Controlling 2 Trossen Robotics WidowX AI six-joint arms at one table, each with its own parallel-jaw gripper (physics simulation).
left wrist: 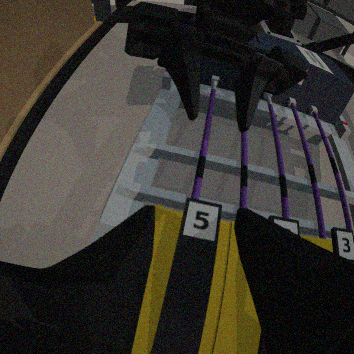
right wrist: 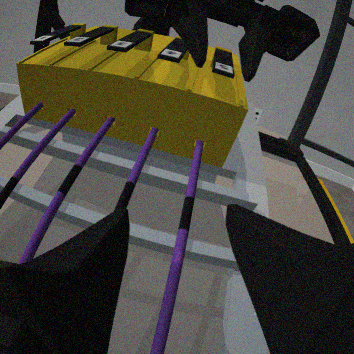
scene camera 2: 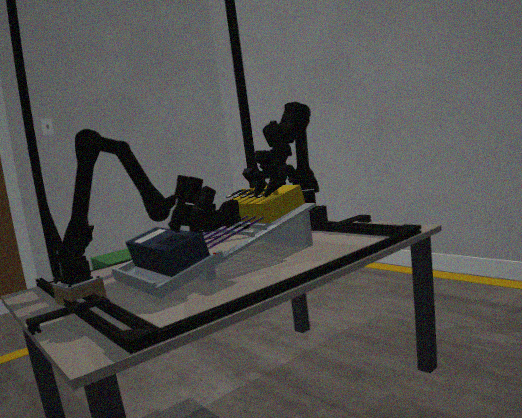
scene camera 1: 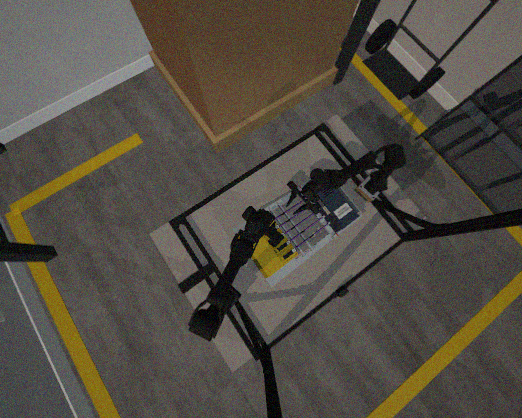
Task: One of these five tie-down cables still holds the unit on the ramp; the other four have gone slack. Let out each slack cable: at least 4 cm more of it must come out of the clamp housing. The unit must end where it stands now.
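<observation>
The yellow clamp housing sits on the upper ramp. The dark blue unit rests at the low end. Purple cables with black marks run between them; their slack is hard to judge. My left gripper is partly open and empty, its fingers on either side of black lever 5. My right gripper is partly open and empty, its fingers on either side of the outermost cable. Contact is unclear.
The other cables run beside my right gripper's finger. Other black levers, one labelled 3, lie beside my left gripper. A black frame edges the table. A green object lies behind the unit. A brown cabinet stands beyond the table.
</observation>
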